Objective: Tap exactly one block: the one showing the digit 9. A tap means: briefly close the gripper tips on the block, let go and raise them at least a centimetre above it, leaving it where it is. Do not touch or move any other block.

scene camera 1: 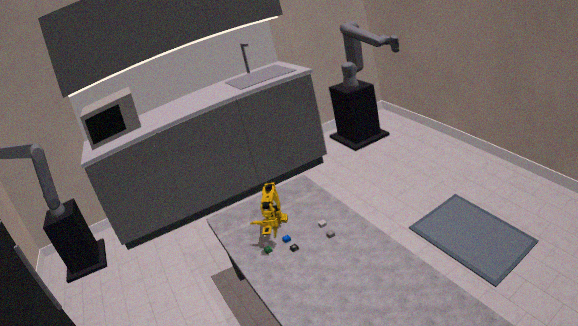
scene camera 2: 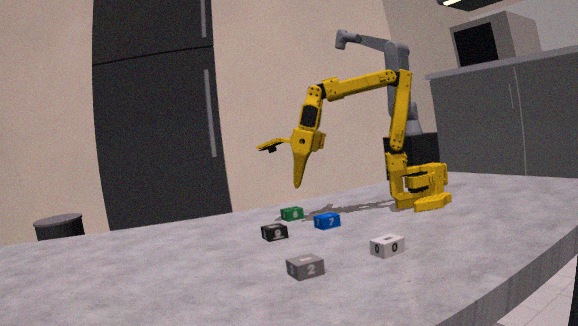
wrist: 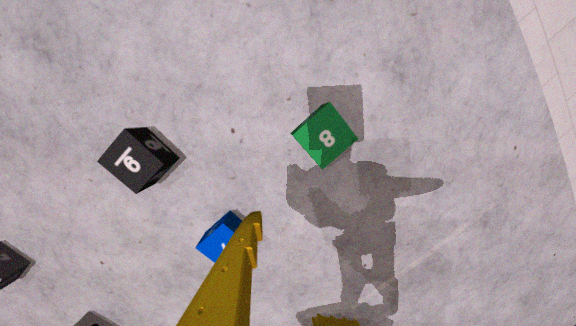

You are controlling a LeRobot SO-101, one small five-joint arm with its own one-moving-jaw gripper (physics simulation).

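The black block with an underlined 9 lies on the table, left of the green block in the wrist view. My gripper is wide open and empty, well above the table. Its fixed jaw points down and its moving jaw is swung far out. In the wrist view the fixed jaw's tip lies to the lower right of the black block and covers part of the blue block 7. The green block 8 lies apart from both.
A grey block 2 and a white block 0 lie apart from the others on the grey table. The arm's shadow falls by the green block in the wrist view. The table edge shows there at the right.
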